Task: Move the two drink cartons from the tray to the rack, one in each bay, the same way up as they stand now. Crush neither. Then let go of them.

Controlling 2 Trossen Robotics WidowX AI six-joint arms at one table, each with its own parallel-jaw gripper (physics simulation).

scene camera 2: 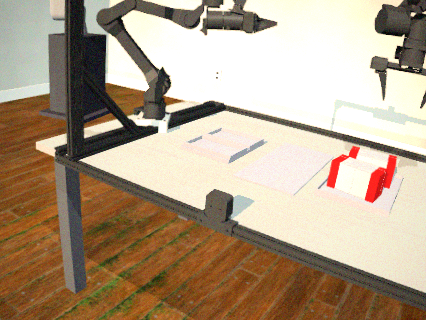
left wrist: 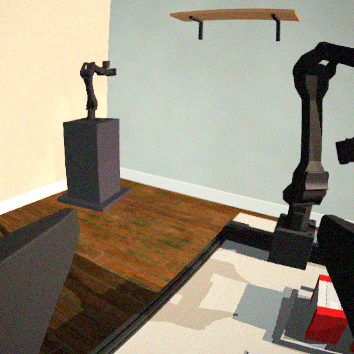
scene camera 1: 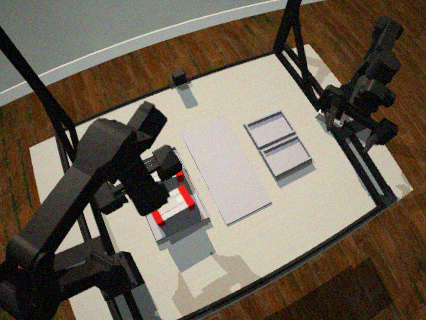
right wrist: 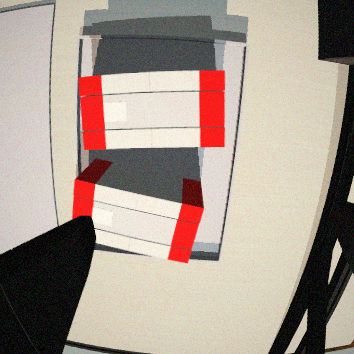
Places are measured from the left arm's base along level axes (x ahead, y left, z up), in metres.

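Where they show: left gripper, fingertip midpoint: (scene camera 2: pixel 275 23) (left wrist: pixel 203 225) (scene camera 1: pixel 346 141); right gripper, fingertip midpoint: (scene camera 2: pixel 402 104) (right wrist: pixel 218 222); left arm's base, link origin: (scene camera 2: pixel 153 116); right arm's base, link origin: (left wrist: pixel 296 224) (scene camera 1: pixel 113 275).
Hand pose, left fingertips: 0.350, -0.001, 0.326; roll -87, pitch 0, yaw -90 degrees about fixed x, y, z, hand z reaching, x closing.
Things, the pixels of their centre, and the offset from my left fingertips, as dx, dy, dz. "*": a spot on its surface instead. Level surfaces: height alone.
- grey tray, body centre: (right wrist: pixel 153 155) (left wrist: pixel 348 325) (scene camera 2: pixel 362 184) (scene camera 1: pixel 165 191) +0.231, -0.336, -0.354
- two-bay rack, body centre: (scene camera 2: pixel 224 143) (scene camera 1: pixel 278 141) -0.120, -0.123, -0.352
- flat pale mat, surface height: dz -0.358
- small dark camera block, surface spot: (scene camera 2: pixel 219 206) (scene camera 1: pixel 176 75) * -0.137, -0.561, -0.326
Two white drink cartons with red ends lie side by side in the grey tray (scene camera 1: pixel 202 207) (right wrist: pixel 230 140) (scene camera 2: pixel 339 194). In the right wrist view the far carton (right wrist: pixel 151 109) and the near carton (right wrist: pixel 140 218) both show from above. In scene camera 1 the near carton (scene camera 1: pixel 175 203) shows, and the far carton (scene camera 1: pixel 180 176) is mostly hidden by the arm. My right gripper (scene camera 1: pixel 161 184) (right wrist: pixel 218 222) is open and empty, above the cartons. My left gripper (scene camera 1: pixel 349 131) (scene camera 2: pixel 272 23) is open and empty, high at the table's side, far from the two-bay rack (scene camera 1: pixel 260 146) (scene camera 2: pixel 238 153).
A flat pale mat (scene camera 1: pixel 224 168) (scene camera 2: pixel 285 166) (right wrist: pixel 24 123) lies between tray and rack. A small dark camera block (scene camera 1: pixel 179 77) (scene camera 2: pixel 219 206) sits on the table's edge. Black frame posts stand at the table corners. One carton (left wrist: pixel 326 312) shows in the left wrist view.
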